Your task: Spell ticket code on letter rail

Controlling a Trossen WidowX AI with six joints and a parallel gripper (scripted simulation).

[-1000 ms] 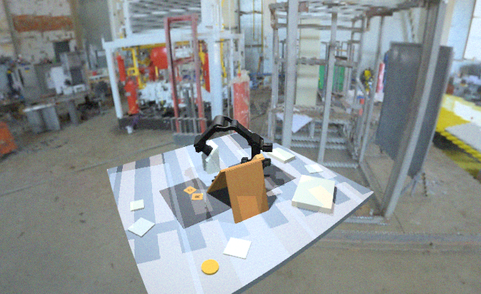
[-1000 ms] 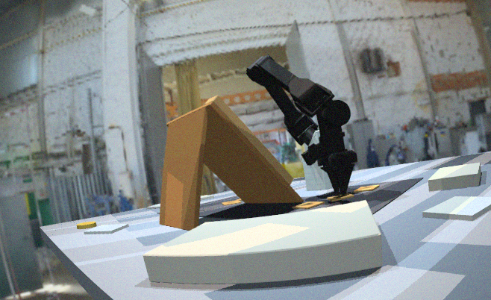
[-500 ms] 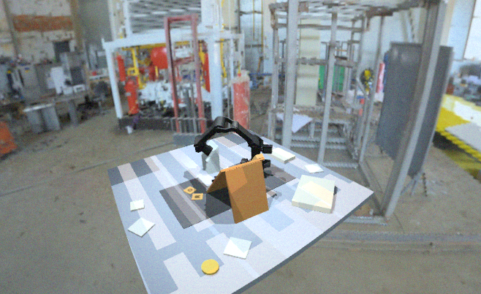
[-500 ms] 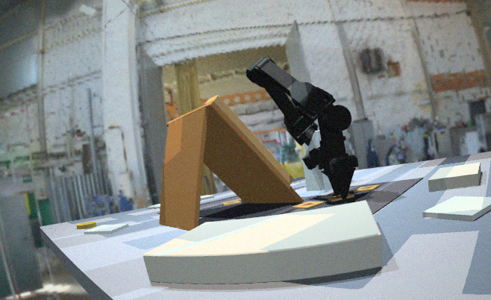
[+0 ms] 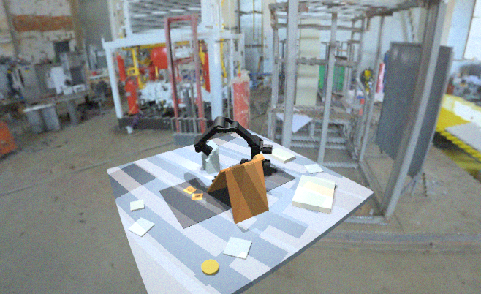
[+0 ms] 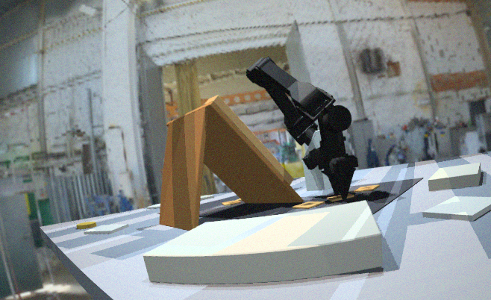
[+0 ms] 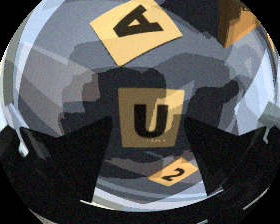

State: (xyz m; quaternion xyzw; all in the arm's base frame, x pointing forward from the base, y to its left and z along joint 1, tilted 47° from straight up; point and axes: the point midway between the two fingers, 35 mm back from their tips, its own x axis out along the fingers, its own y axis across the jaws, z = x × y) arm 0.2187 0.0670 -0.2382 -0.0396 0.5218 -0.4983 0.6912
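My gripper tip is right at the yellow letter tile. From my gripper tip the other things lie so: dark mat 20 mm behind, 210 mm to the right; white ticket 80 mm ahead, 270 mm to the right, 80 mm above; cream box 380 mm ahead, 150 mm to the left, 20 mm above.
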